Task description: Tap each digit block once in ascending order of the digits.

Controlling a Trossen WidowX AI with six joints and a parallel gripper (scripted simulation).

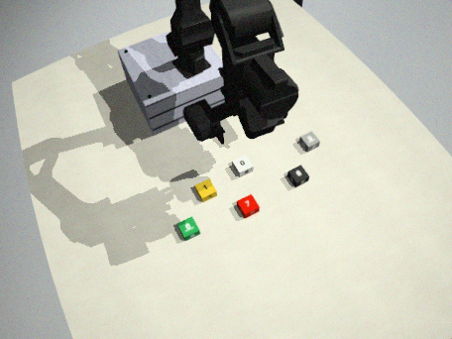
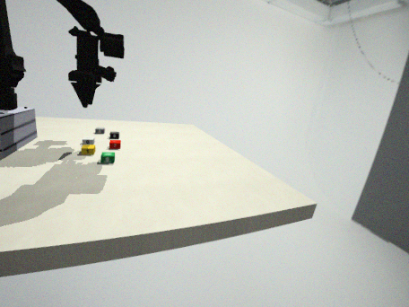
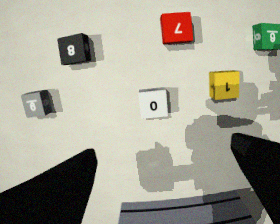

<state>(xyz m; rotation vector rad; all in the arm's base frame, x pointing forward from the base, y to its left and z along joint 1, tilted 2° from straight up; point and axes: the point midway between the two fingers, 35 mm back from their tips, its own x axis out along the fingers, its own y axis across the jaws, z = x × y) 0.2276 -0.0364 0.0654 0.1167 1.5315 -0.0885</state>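
My gripper tip is 110 mm above the white block. The rest, counted from my gripper tip: red block 80 mm ahead, 40 mm to the right, 110 mm below; then yellow block 90 mm to the right, 110 mm below; then black block 90 mm ahead, 80 mm to the left, 110 mm below.
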